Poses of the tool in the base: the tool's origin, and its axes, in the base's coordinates. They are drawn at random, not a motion.
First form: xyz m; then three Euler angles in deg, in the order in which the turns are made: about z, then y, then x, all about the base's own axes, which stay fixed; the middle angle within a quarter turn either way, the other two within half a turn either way.
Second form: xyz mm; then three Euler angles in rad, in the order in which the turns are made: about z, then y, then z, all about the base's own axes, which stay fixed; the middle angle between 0 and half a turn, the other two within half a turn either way. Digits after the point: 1 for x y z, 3 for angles.
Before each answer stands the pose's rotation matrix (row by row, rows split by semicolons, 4 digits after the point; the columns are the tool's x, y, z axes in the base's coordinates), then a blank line. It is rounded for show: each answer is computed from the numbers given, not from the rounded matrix.
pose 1, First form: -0.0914, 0.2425, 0.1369, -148.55, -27.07, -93.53
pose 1, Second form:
-0.7596 0.4646 -0.4551; -0.3554 0.2895 0.8888; 0.5447 0.8369 -0.0548

-91.4, 242.5, 136.9, 2.148, 1.626, 2.044
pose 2, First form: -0.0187, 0.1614, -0.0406, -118.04, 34.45, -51.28
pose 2, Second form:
-0.3876 0.7278 0.5657; -0.3446 -0.6836 0.6434; 0.8550 0.0545 0.5158

-18.7, 161.4, -40.6, 3.078, 1.029, 0.850
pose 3, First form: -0.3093, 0.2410, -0.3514, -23.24, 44.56, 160.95
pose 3, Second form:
0.6547 0.2811 0.7017; 0.5834 -0.7782 -0.2326; 0.4806 0.5616 -0.6735

-309.3, 241.0, -351.4, 2.279, 2.310, -0.320
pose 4, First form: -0.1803, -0.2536, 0.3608, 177.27, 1.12, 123.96
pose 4, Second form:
-0.9987 -0.0476 0.0195; -0.0428 0.5572 -0.8293; 0.0286 -0.8290 -0.5585

-180.3, -253.6, 360.8, -1.605, 2.163, -1.547
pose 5, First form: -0.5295, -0.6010, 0.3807, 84.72, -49.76, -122.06
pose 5, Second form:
0.0594 -0.6432 -0.7633; -0.4690 -0.6930 0.5475; -0.8812 0.3255 -0.3429

-529.5, -601.0, 380.7, 0.354, 1.921, 2.519
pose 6, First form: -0.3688, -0.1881, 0.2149, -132.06, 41.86, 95.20
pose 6, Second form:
-0.4989 0.5530 0.6673; -0.3779 0.5541 -0.7417; -0.7799 -0.6222 -0.0675

-368.8, -188.1, 214.9, -0.673, 1.638, -0.838
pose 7, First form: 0.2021, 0.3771, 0.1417, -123.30, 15.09, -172.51
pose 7, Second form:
-0.5301 0.8070 0.2603; 0.8473 0.5160 0.1259; -0.0328 0.2873 -0.9573

202.1, 377.1, 141.7, 1.457, 2.848, 0.450
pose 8, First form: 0.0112, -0.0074, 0.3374, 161.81, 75.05, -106.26
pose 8, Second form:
-0.2451 -0.0805 0.9662; 0.7937 0.5555 0.2477; -0.5567 0.8276 -0.0722

11.2, -7.4, 337.4, 0.979, 1.643, 0.251
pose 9, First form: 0.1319, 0.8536, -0.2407, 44.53, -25.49, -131.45
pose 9, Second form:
0.6435 -0.6330 -0.4304; -0.2343 -0.6981 0.6766; -0.7287 -0.3345 -0.5975

131.9, 853.6, -240.7, -0.430, 2.211, 2.137
